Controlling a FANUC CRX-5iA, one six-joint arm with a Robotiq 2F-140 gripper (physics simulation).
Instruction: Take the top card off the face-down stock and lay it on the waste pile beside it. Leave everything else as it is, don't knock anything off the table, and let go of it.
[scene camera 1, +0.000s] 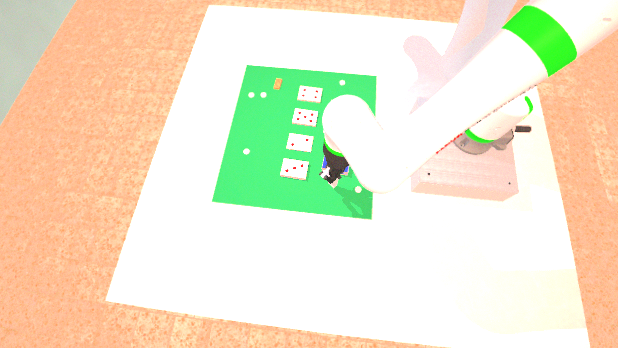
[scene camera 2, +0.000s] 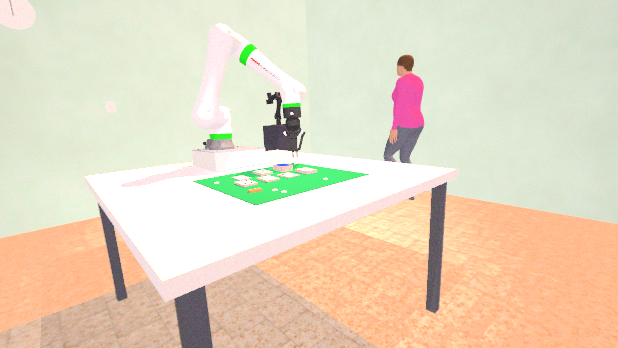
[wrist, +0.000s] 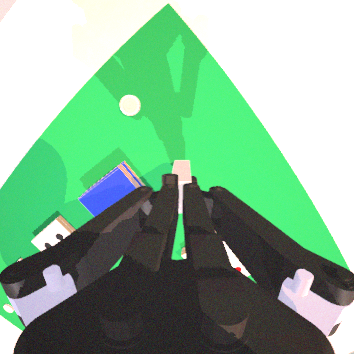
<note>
The pictures show: my gripper and a green mat.
</note>
